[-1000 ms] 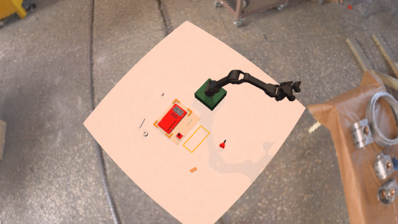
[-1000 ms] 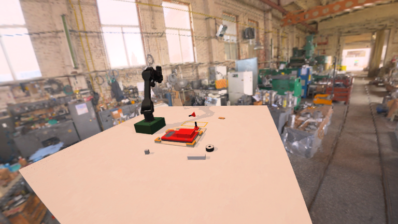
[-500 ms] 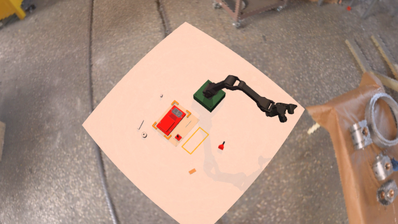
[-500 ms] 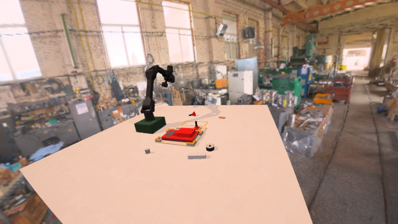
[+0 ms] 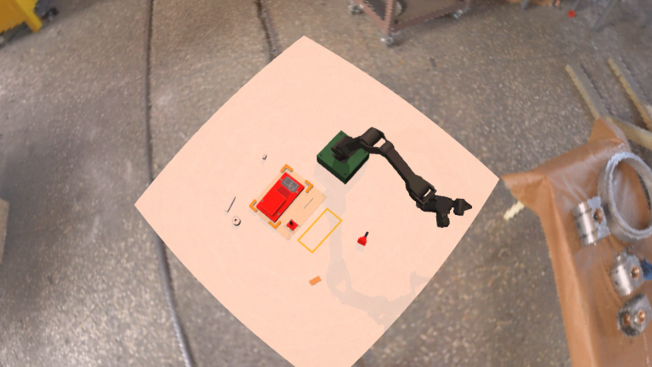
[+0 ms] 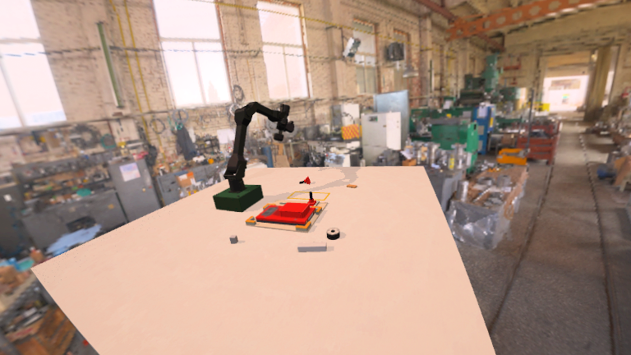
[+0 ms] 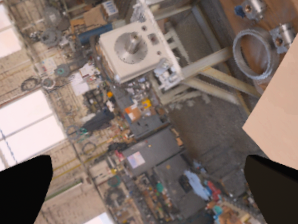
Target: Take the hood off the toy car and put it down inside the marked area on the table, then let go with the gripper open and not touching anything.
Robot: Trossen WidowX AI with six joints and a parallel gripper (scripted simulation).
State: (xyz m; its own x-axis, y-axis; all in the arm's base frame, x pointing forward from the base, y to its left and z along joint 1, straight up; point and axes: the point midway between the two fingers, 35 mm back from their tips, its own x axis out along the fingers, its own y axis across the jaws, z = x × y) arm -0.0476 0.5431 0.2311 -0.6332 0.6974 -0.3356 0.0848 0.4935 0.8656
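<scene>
Now: the red hood 66 cm to the right of my gripper tip, 41 cm ahead of it and 25 cm below it. From my gripper tip the other things lie so: grey bar (81 cm to the right, 54 cm ahead, 28 cm below); then black ring (74 cm to the right, 58 cm ahead, 28 cm below).
</scene>
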